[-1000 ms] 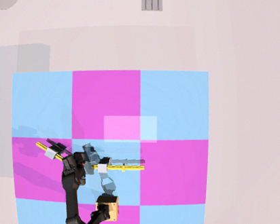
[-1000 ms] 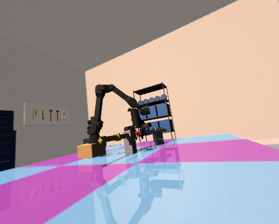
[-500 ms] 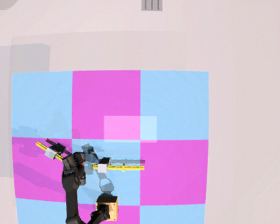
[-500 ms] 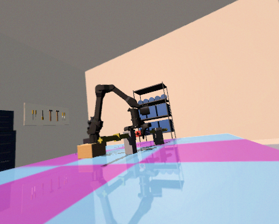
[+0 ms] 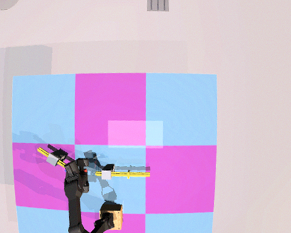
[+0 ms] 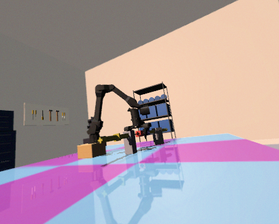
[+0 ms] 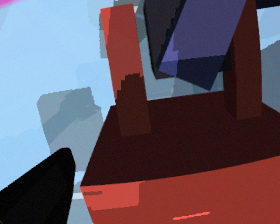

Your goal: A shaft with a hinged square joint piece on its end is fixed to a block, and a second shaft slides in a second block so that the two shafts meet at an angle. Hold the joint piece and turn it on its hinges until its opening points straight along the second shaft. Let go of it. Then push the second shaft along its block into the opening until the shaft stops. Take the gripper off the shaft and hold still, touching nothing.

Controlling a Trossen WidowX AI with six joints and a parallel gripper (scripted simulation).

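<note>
The red joint piece is 40 mm above my gripper tip and 10 mm to the left of it.
</note>
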